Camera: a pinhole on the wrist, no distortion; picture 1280 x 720 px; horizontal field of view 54.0 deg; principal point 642.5 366.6 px. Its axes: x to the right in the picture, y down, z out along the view. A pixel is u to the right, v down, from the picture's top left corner.
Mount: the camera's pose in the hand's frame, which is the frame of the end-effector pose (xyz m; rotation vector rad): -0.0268 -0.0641 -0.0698 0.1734 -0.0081 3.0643
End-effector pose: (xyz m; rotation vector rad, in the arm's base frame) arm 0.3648 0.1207 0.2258 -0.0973 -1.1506 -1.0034
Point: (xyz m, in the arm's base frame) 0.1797 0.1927 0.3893
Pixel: 392.1 168.3
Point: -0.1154 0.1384 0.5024
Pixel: 287.8 659.5
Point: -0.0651 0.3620 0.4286
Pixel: 738.8 390.3
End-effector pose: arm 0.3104 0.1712 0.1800 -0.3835 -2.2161 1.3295
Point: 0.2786 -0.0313 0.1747
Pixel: 1033.8 530.8
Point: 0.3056 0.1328 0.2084
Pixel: 527.3 57.5
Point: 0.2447 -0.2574 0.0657
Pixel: 1237.5 507.1
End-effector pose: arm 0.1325 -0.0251 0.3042 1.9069 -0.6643 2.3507
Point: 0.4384 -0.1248 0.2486
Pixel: 1068.2 109.1
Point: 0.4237 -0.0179 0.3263
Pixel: 867.9 503.6
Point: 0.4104 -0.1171 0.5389
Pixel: 170.0 335.5
